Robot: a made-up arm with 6 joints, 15 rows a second.
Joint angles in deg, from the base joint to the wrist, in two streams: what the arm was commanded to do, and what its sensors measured. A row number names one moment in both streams.
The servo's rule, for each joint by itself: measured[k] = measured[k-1] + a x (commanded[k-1-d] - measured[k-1]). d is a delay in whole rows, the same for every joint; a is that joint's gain. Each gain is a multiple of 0.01, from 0.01 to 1. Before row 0 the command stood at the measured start. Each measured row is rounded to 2 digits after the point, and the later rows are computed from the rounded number. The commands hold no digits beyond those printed.
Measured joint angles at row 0:
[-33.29, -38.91, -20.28, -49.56, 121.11, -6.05]
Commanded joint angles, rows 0 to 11:
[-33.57, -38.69, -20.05, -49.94, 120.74, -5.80]
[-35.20, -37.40, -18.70, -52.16, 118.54, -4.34]
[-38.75, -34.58, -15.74, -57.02, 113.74, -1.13]
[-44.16, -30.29, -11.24, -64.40, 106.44, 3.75]
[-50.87, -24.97, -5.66, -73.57, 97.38, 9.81]
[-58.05, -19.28, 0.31, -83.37, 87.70, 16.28]
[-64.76, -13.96, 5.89, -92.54, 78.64, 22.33]
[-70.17, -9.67, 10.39, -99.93, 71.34, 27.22]
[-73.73, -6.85, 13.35, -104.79, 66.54, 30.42]
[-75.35, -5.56, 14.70, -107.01, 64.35, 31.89]
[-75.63, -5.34, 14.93, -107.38, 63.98, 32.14]
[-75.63, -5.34, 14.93, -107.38, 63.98, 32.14]
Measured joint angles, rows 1 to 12:
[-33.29, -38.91, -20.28, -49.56, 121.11, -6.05]
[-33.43, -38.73, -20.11, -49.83, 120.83, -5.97]
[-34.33, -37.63, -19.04, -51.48, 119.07, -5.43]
[-36.58, -35.10, -16.53, -55.41, 114.97, -4.01]
[-40.45, -31.11, -12.51, -61.79, 108.40, -1.45]
[-45.76, -26.01, -7.30, -70.15, 99.91, 2.27]
[-52.03, -20.42, -1.52, -79.54, 90.51, 6.89]
[-58.52, -15.06, 4.11, -88.77, 81.37, 11.99]
[-64.46, -10.59, 8.88, -96.69, 73.65, 17.02]
[-69.19, -7.49, 12.28, -102.44, 68.18, 21.44]
[-72.33, -5.89, 14.12, -105.68, 65.23, 24.89]
[-74.01, -5.43, 14.74, -106.89, 64.27, 27.28]
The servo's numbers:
d 1
a 0.51 0.83 0.76 0.71 0.77 0.33

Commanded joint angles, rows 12 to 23:
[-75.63, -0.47, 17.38, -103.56, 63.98, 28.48]
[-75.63, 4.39, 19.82, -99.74, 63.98, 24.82]
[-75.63, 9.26, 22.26, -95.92, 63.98, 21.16]
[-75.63, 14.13, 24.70, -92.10, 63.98, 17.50]
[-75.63, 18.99, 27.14, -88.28, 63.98, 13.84]
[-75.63, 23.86, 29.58, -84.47, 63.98, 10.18]
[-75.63, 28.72, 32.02, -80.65, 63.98, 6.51]
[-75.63, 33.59, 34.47, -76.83, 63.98, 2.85]
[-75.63, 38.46, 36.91, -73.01, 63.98, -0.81]
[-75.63, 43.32, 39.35, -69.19, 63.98, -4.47]
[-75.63, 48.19, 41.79, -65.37, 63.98, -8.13]
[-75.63, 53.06, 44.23, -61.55, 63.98, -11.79]
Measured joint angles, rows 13 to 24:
[-74.84, -5.36, 14.88, -107.24, 64.05, 28.88]
[-75.24, -1.30, 16.78, -104.63, 64.00, 28.75]
[-75.44, 3.42, 19.09, -101.16, 63.98, 27.45]
[-75.54, 8.27, 21.50, -97.44, 63.98, 25.37]
[-75.59, 13.13, 23.93, -93.65, 63.98, 22.77]
[-75.61, 17.99, 26.37, -89.84, 63.98, 19.82]
[-75.62, 22.86, 28.81, -86.03, 63.98, 16.64]
[-75.63, 27.72, 31.25, -82.21, 63.98, 13.30]
[-75.63, 32.59, 33.70, -78.39, 63.98, 9.85]
[-75.63, 37.46, 36.14, -74.57, 63.98, 6.33]
[-75.63, 42.32, 38.58, -70.75, 63.98, 2.77]
[-75.63, 47.19, 41.02, -66.93, 63.98, -0.83]

